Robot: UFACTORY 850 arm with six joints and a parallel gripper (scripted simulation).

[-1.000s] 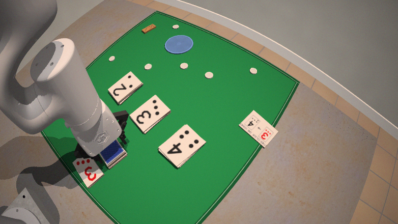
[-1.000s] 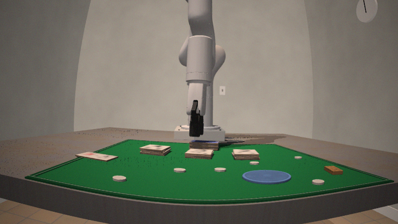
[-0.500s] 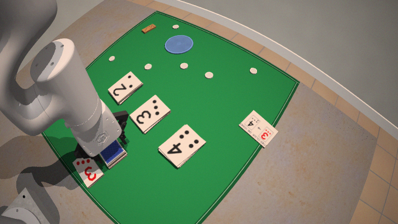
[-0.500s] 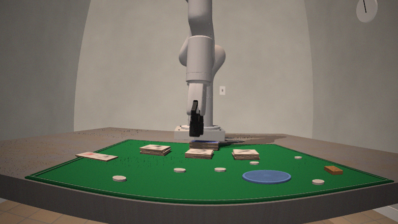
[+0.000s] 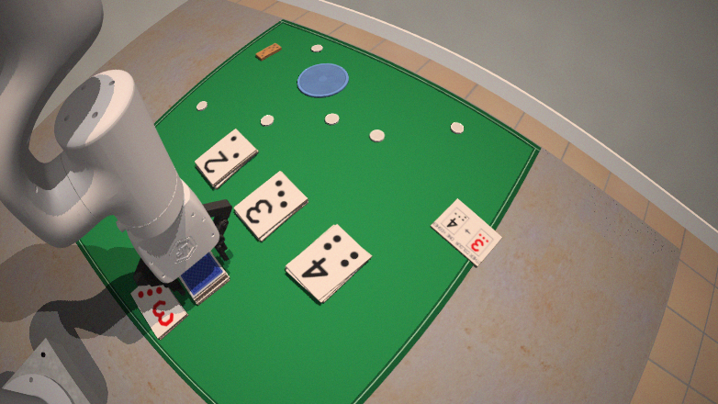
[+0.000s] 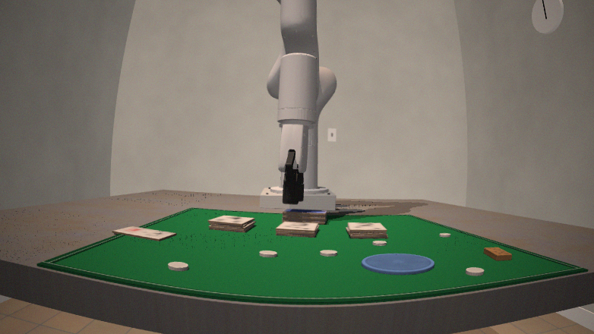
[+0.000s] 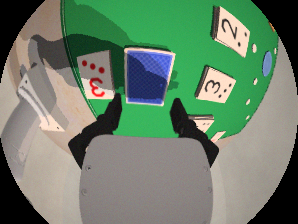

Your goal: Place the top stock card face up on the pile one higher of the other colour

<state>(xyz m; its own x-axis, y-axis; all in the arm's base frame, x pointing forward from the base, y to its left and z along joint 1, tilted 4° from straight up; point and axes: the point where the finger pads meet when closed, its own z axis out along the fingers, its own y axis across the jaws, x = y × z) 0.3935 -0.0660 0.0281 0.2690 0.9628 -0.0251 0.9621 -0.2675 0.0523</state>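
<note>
Right now the card is 3 cm to the left of my hand and 3 cm below it. The rest, counted from my hand: green card cloth 18 cm ahead, 7 cm below, 1 cm to the left.
</note>
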